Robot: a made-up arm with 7 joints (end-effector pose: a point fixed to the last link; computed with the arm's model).
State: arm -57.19 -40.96 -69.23 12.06 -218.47 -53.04 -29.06
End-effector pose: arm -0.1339 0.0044 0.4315 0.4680 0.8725 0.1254 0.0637
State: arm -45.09 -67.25 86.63 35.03 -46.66 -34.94 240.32
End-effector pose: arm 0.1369 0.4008 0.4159 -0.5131 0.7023 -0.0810 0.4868
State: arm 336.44 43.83 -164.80 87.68 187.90 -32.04 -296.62
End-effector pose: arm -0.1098 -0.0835 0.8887 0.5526 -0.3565 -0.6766 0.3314
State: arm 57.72 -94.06 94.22 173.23 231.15 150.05 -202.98
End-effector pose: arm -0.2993 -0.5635 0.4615 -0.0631 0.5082 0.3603 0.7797
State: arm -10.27 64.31 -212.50 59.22 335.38 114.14 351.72
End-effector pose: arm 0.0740 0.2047 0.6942 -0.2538 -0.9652 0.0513 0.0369
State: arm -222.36 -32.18 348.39 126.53 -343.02 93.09 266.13
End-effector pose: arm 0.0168 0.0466 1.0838 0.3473 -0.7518 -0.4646 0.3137
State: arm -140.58 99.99 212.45 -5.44 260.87 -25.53 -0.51
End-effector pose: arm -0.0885 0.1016 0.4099 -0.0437 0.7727 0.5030 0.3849
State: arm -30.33 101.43 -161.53 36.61 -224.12 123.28 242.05
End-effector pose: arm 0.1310 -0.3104 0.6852 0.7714 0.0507 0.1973 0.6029
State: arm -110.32 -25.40 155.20 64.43 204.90 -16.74 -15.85
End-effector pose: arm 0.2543 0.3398 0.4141 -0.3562 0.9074 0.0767 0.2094
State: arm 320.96 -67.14 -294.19 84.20 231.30 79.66 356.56
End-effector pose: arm 0.0062 0.5037 0.8135 -0.0675 -0.1095 0.2477 0.9603
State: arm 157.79 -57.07 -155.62 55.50 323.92 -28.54 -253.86
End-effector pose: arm 0.5118 0.0548 0.2615 -0.6958 0.6133 -0.0145 0.3734
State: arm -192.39 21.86 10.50 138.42 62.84 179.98 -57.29
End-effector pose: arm -0.3512 -0.0245 0.8499 -0.7373 0.4267 -0.4730 0.2250
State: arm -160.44 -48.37 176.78 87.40 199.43 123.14 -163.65
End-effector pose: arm 0.6339 0.1578 0.4886 -0.1509 0.1035 -0.9679 0.1724
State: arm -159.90 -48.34 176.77 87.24 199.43 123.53 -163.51
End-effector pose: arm 0.6316 0.1634 0.4887 -0.1490 0.1024 -0.9673 0.1777
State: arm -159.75 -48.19 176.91 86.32 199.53 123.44 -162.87
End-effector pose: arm 0.6291 0.1648 0.4846 -0.1561 0.1038 -0.9650 0.1834
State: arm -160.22 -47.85 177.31 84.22 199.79 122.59 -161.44
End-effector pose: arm 0.6259 0.1599 0.4740 -0.1770 0.1095 -0.9595 0.1898
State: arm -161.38 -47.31 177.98 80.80 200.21 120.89 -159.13
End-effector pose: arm 0.6208 0.1480 0.4561 -0.2128 0.1212 -0.9494 0.1968
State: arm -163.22 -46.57 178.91 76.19 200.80 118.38 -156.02
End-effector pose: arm 0.6123 0.1295 0.4320 -0.2610 0.1409 -0.9331 0.2034
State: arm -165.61 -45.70 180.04 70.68 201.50 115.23 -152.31
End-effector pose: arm 0.5984 0.1065 0.4036 -0.3169 0.1696 -0.9096 0.2086
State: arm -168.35 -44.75 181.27 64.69 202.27 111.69 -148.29
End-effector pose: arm 0.5784 0.0816 0.3738 -0.3738 0.2065 -0.8792 0.2113
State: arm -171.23 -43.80 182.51 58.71 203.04 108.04 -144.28
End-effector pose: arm 0.5533 0.0574 0.3459 -0.4259 0.2490 -0.8439 0.2109
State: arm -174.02 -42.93 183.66 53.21 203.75 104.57 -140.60
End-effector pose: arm 0.5258 0.0360 0.3222 -0.4688 0.2927 -0.8072 0.2074
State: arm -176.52 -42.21 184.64 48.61 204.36 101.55 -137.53
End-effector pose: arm 0.4996 0.0187 0.3040 -0.5006 0.3326 -0.7734 0.2016
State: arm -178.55 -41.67 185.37 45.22 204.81 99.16 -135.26
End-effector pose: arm 0.4785 0.0058 0.2916 -0.5215 0.3646 -0.7463 0.1951
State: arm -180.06 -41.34 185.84 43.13 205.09 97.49 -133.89
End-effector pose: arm 0.4645 -0.0034 0.2842 -0.5335 0.3865 -0.7283 0.1888
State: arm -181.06 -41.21 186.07 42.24 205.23 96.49 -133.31
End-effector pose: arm 0.4579 -0.0096 0.2806 -0.5386 0.3988 -0.7192 0.1835
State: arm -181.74 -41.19 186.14 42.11 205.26 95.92 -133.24
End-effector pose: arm 0.4564 -0.0143 0.2793 -0.5398 0.4046 -0.7162 0.1791
